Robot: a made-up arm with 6 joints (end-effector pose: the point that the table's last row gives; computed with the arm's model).
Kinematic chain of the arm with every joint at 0, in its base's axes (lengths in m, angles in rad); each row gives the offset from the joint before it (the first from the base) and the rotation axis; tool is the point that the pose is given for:
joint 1: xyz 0 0 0.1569 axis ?
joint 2: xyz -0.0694 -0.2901 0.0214 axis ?
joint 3: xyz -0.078 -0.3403 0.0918 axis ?
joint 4: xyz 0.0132 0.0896 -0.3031 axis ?
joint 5: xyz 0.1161 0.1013 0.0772 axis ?
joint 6: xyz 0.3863 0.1 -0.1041 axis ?
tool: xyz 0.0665 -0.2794 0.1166
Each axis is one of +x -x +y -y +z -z.
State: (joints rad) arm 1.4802 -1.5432 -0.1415 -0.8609 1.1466 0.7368
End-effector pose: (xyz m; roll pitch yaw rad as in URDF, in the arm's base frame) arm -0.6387 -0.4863 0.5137 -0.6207 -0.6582 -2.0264
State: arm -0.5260 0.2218 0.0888 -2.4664 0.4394 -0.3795
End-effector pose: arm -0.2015 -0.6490 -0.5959 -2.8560 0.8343 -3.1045
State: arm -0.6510 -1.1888 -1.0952 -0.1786 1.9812 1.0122
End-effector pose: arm -0.2312 -0.8562 -0.4278 1.5990 -0.0850 -2.3592
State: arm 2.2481 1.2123 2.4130 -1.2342 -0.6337 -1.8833
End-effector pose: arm 0.7255 -0.0500 -0.0624 -1.3011 -0.8739 -1.4144
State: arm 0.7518 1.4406 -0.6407 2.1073 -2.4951 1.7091
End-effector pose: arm -0.0789 -0.7608 0.0345 2.9591 -0.2835 2.1018
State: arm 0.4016 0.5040 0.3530 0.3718 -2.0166 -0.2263
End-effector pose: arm 0.4515 -0.2199 0.3271 -1.5064 0.0444 0.1211
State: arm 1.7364 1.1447 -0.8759 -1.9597 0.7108 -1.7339
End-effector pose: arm -0.6080 -1.0586 -0.2495 2.5970 -1.2950 -1.7889
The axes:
joint 1: +y
joint 2: +z
joint 3: +x
joint 4: -y
joint 5: +x
joint 6: -y

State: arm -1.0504 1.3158 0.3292 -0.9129 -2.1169 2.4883
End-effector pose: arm 0.2464 0.0936 0.1279 -0.2110 0.1679 -2.4575
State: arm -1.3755 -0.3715 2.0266 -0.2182 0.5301 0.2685
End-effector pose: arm -0.2375 -0.4403 0.5768 -2.9480 -1.1138 -0.8016
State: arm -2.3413 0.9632 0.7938 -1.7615 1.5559 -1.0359
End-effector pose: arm 0.6821 -0.2343 -0.0908 0.7202 0.9161 0.8499
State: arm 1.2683 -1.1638 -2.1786 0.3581 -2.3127 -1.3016
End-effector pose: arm -0.2189 -0.7942 0.2705 2.5058 0.9537 0.6938
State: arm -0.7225 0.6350 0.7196 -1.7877 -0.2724 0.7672
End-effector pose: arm 0.1558 -0.1388 -0.3287 0.1088 0.4054 1.2039
